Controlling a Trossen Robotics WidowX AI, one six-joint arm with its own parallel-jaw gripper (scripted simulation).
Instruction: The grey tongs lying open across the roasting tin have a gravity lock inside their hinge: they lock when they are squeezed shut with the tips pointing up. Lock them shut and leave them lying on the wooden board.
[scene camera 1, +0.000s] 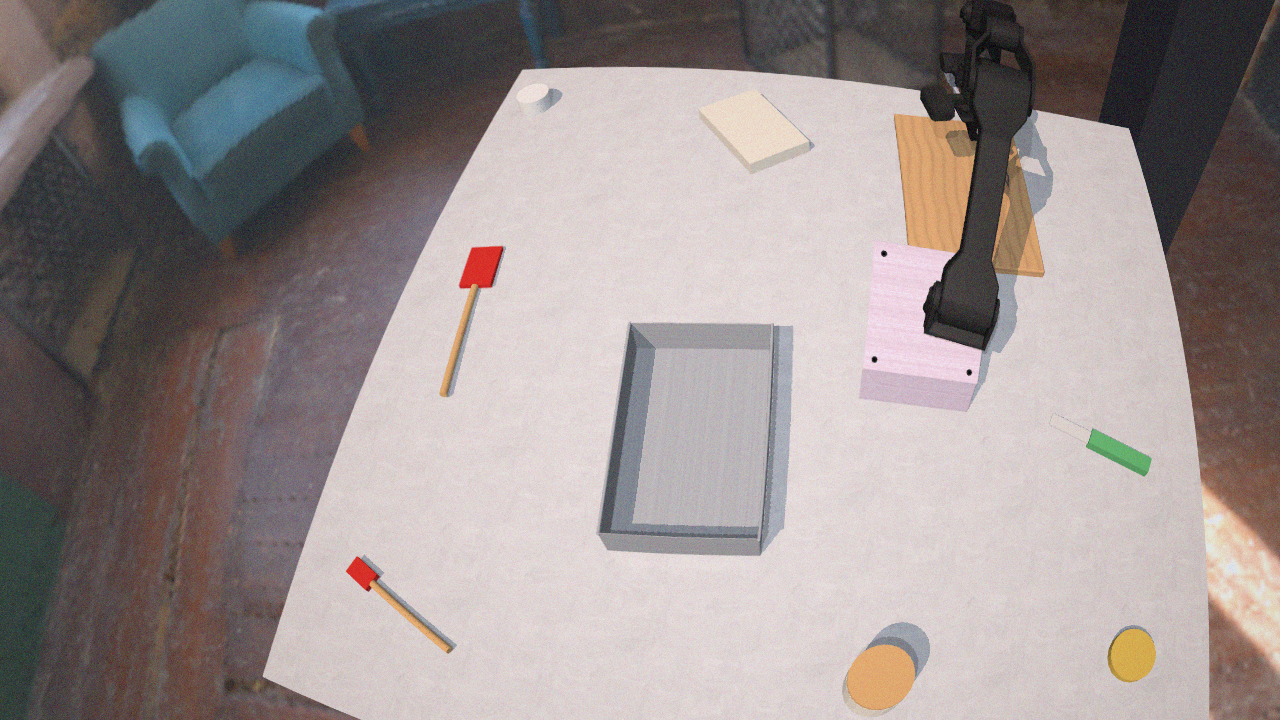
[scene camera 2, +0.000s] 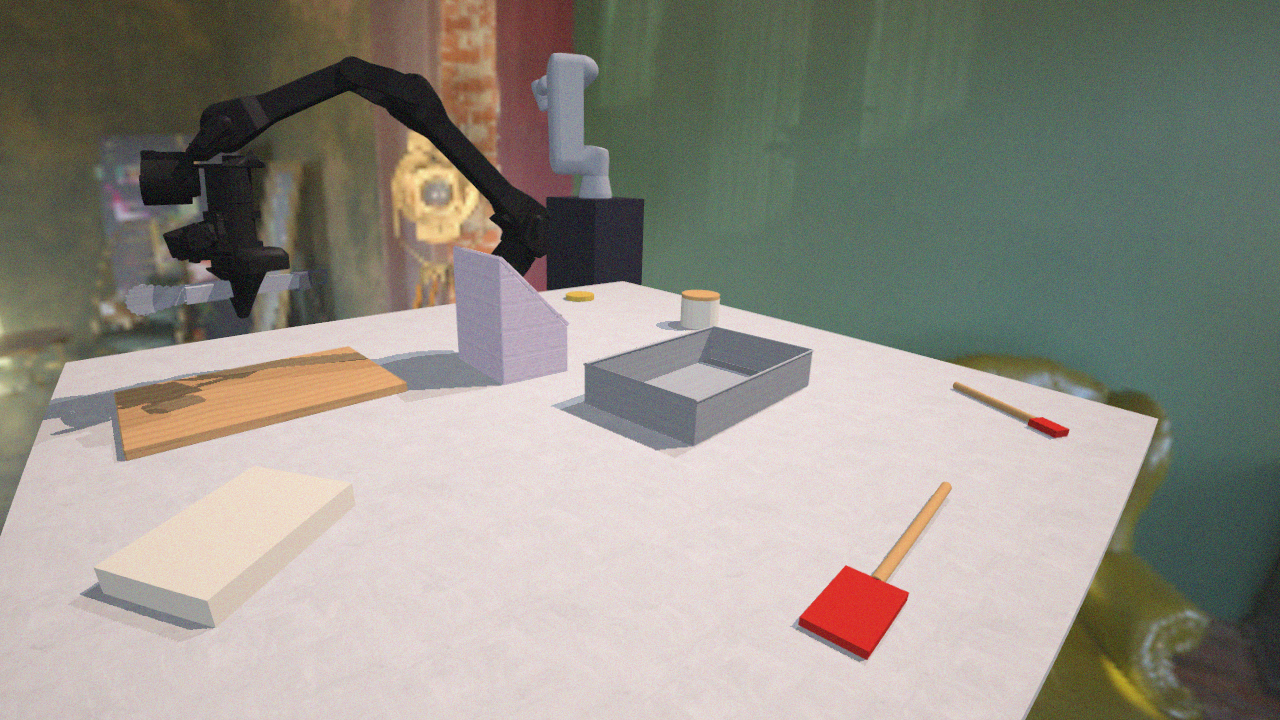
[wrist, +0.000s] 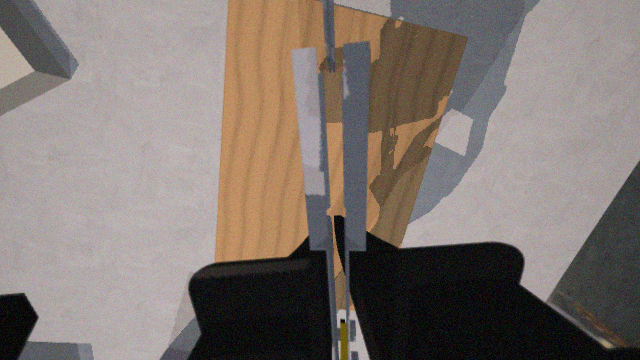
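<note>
Cream block (scene camera 2: 202, 564) (scene camera 1: 757, 134). Green-handled knife (scene camera 1: 1097, 442); it is out of frame in the wrist view. My gripper (scene camera 2: 243, 317) (scene camera 1: 972, 139) (wrist: 332, 222).
</note>
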